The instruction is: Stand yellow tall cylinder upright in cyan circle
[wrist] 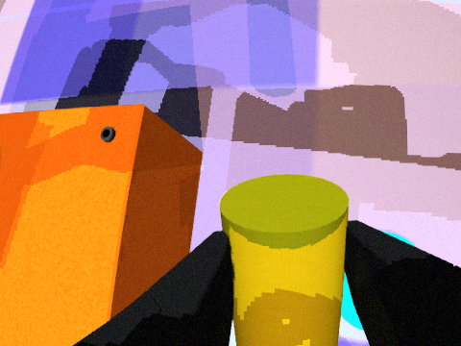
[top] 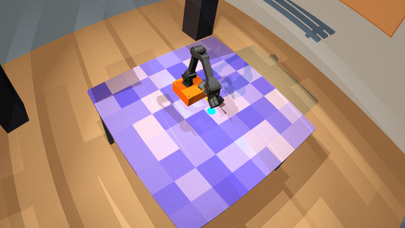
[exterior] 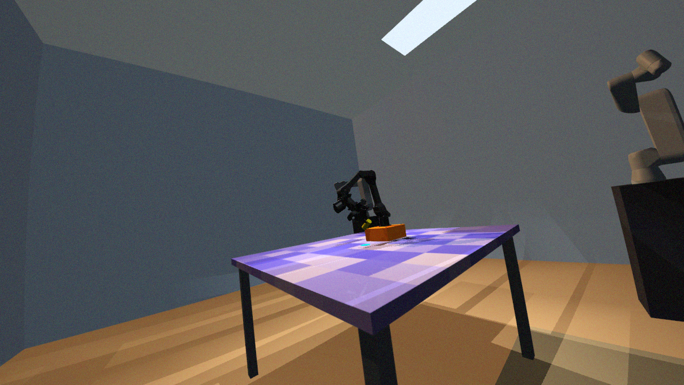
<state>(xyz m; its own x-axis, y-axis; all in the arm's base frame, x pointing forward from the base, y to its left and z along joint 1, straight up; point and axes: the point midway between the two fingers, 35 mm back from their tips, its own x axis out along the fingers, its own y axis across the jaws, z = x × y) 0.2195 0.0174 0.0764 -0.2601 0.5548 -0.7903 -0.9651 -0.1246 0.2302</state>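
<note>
Right now the cyan circle is 40 mm ahead of my gripper tip, 10 mm to the right of it and 130 mm below it. Round my gripper tip: yellow tall cylinder: 20 mm to the right, 10 mm below.
</note>
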